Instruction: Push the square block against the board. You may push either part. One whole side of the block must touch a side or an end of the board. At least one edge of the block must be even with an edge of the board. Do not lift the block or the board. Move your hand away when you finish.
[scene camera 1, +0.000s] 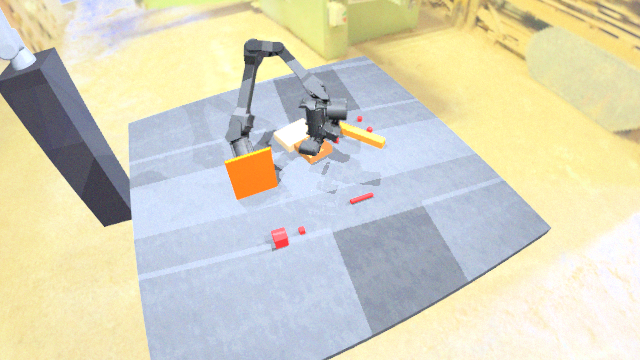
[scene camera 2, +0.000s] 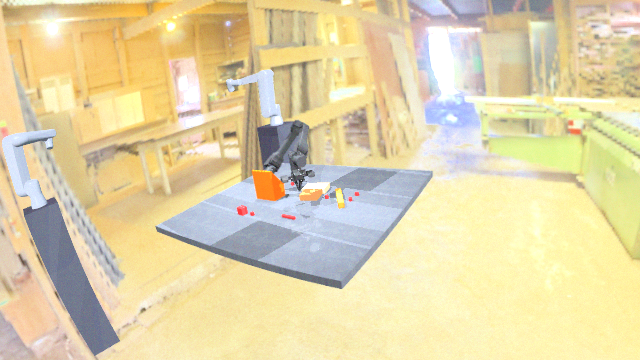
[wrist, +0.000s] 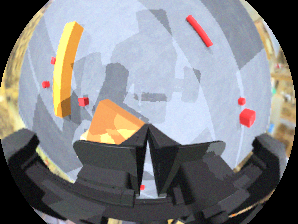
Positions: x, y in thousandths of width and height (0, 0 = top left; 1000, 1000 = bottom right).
My gripper (scene camera 1: 496, 424) is shut, with nothing in its grasp. Also in view: a square block (wrist: 374, 556).
My gripper is seen too in the wrist view (wrist: 495, 565).
